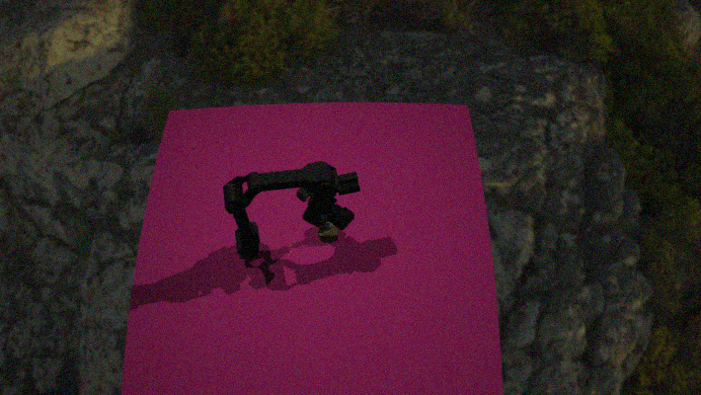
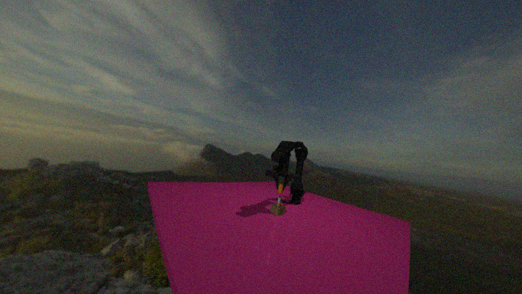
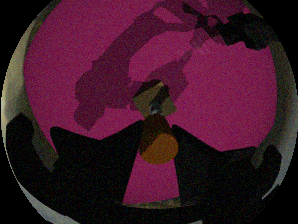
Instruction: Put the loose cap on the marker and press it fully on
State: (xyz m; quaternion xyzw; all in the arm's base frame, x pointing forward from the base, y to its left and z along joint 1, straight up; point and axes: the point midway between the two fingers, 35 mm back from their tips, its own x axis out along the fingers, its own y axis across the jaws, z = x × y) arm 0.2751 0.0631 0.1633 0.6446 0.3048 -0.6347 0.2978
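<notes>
My gripper tip is now 110 mm above the tan holder block and 10 mm to the right of it. The rest, counted from my gripper tip: orange cap: 10 mm above.
</notes>
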